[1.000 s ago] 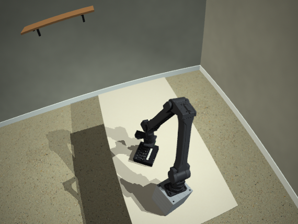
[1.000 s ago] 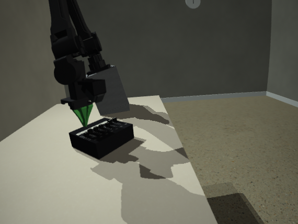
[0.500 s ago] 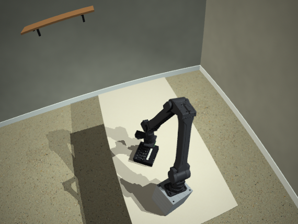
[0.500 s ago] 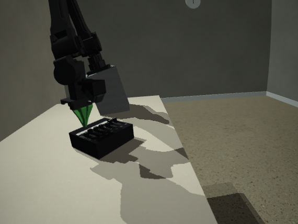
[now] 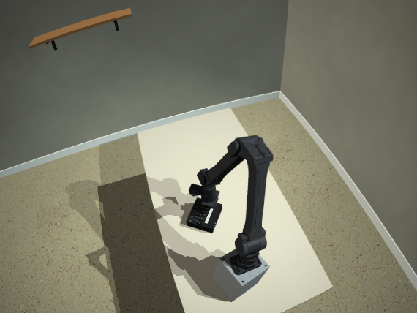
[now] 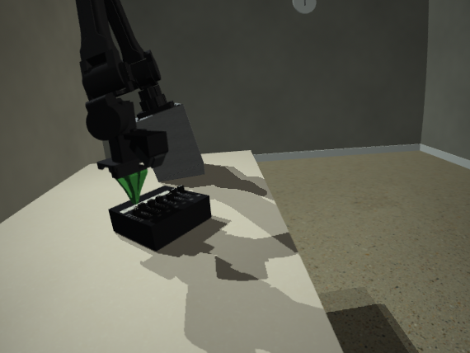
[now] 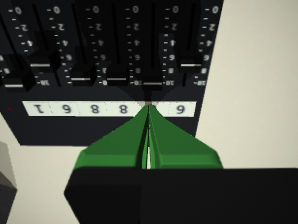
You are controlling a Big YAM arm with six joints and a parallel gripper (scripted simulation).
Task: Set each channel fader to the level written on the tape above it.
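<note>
My hand is 2 cm to the right of the channel 2 fader, 2 cm short of it and 1 cm above it. Round my hand: master fader cap: 9 cm to the left, 6 cm behind, 1 cm below; channel 1 fader cap: 4 cm ahead, 1 cm to the left, 1 cm below.
</note>
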